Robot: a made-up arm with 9 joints. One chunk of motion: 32 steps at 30 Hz.
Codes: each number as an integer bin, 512 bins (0 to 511) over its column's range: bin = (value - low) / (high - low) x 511, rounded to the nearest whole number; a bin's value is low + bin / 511 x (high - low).
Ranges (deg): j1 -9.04..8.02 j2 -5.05..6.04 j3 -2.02..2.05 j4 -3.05..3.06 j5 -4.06..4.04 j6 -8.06..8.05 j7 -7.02..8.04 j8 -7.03..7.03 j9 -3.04..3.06
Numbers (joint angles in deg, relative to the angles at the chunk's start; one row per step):
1: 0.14 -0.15 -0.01 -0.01 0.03 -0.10 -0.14 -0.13 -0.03
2: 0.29 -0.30 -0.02 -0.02 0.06 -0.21 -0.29 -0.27 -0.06
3: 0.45 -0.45 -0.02 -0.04 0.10 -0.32 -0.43 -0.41 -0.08
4: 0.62 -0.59 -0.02 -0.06 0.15 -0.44 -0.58 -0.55 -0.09
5: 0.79 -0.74 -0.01 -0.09 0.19 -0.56 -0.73 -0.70 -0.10
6: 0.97 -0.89 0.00 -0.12 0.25 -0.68 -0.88 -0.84 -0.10
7: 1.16 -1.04 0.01 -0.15 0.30 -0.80 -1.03 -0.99 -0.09
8: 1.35 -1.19 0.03 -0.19 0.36 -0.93 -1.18 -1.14 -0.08
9: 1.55 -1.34 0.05 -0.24 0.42 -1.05 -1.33 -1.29 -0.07
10: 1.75 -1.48 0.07 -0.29 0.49 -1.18 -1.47 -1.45 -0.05
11: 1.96 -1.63 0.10 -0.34 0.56 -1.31 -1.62 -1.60 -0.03
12: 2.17 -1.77 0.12 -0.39 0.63 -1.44 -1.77 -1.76 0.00
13: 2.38 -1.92 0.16 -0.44 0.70 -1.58 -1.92 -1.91 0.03
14: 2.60 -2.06 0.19 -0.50 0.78 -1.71 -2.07 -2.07 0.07
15: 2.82 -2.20 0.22 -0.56 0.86 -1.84 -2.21 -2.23 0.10
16: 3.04 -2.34 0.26 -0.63 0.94 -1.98 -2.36 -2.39 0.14
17: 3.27 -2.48 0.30 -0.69 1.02 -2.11 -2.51 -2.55 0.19
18: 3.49 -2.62 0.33 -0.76 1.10 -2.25 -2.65 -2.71 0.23
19: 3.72 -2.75 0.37 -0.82 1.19 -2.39 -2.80 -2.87 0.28
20: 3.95 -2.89 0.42 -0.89 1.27 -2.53 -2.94 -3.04 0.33
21: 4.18 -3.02 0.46 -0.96 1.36 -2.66 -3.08 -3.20 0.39
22: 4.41 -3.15 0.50 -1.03 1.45 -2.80 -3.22 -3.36 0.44
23: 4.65 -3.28 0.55 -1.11 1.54 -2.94 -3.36 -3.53 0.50
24: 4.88 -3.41 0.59 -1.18 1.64 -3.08 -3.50 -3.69 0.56
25: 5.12 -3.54 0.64 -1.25 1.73 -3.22 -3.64 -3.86 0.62
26: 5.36 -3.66 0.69 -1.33 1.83 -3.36 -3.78 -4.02 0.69
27: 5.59 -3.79 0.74 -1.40 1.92 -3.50 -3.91 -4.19 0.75
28: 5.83 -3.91 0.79 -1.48 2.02 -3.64 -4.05 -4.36 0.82
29: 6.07 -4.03 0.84 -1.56 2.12 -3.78 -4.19 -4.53 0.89
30: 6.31 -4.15 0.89 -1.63 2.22 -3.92 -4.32 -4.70 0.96
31: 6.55 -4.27 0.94 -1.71 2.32 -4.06 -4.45 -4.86 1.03
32: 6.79 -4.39 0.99 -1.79 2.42 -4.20 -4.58 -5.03 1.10
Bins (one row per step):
1: 275 226 252 254 258 252 233 251 252
2: 279 219 251 253 260 249 228 246 250
3: 284 212 251 252 262 246 224 241 248
4: 289 206 251 250 266 242 219 236 247
5: 294 199 252 248 268 238 213 230 246
6: 300 192 254 245 272 234 208 225 246
7: 306 185 255 243 275 230 203 220 247
8: 311 178 257 239 279 226 198 214 248
9: 317 171 260 235 283 222 193 209 249
10: 323 164 262 231 287 218 188 203 250
11: 329 158 266 227 291 214 183 197 252
12: 336 151 269 222 296 210 178 192 255
13: 342 144 274 218 300 206 173 186 257
14: 349 138 277 213 305 201 168 180 261
15: 355 131 281 208 310 197 163 174 263
16: 362 125 286 202 315 193 158 169 266
17: 369 118 291 197 320 189 153 163 271
18: 375 112 295 192 326 184 148 157 274
19: 382 106 300 187 331 180 143 151 278
20: 389 100 306 181 336 175 138 145 282
21: 396 94 311 175 342 171 134 139 287
22: 403 88 316 169 348 167 129 133 292
23: 410 82 323 162 353 162 124 127 297
24: 417 76 328 156 360 158 119 121 302
25: 424 70 334 151 365 154 115 115 307
26: 431 64 340 144 372 149 110 109 312
27: 438 58 347 138 377 145 106 103 317
28: 445 53 353 131 384 140 101 97 323
29: 453 47 359 125 390 136 96 91 329
30: 460 41 365 119 396 131 92 85 335
31: 467 36 372 112 402 127 87 79 341
32: 474 30 378 105 409 122 83 73 347

